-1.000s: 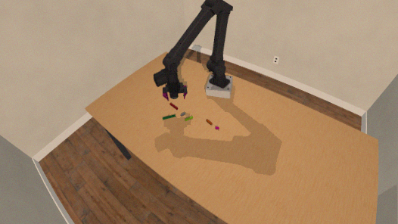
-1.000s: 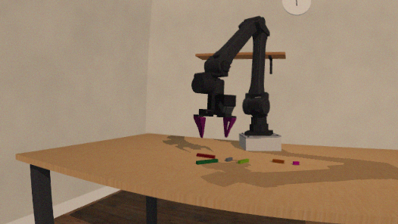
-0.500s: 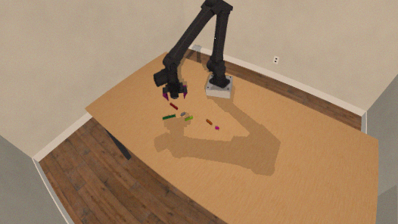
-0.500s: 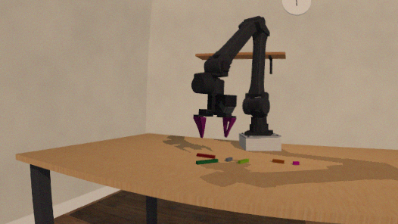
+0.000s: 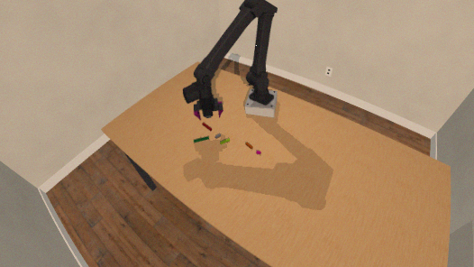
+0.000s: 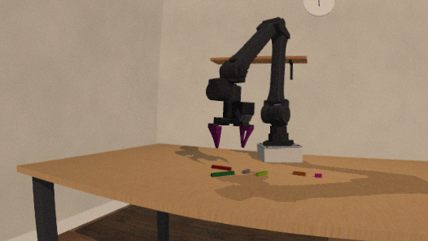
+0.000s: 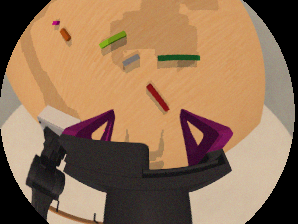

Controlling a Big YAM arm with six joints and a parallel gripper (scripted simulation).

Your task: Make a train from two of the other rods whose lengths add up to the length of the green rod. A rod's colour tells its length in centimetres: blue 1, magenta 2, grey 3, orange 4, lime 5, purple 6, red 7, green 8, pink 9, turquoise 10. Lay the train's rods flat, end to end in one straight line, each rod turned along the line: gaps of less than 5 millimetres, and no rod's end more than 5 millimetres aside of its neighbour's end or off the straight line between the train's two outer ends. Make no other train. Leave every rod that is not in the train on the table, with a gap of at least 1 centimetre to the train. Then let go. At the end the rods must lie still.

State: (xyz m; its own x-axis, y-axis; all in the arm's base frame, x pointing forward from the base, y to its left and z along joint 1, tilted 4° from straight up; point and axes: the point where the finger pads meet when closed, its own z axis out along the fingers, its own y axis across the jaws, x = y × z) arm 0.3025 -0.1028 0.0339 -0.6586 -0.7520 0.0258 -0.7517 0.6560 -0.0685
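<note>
Now: hand 8 cm above the grey rod, 7 cm to the right of it and 2 cm short of it. The rest, counted from my hand: lime rod (12 cm to the left, 8 cm below, 3 cm ahead); then green rod (9 cm ahead, 8 cm below, 2 cm to the left); then red rod (8 cm below, 3 cm to the right, 1 cm ahead).
</note>
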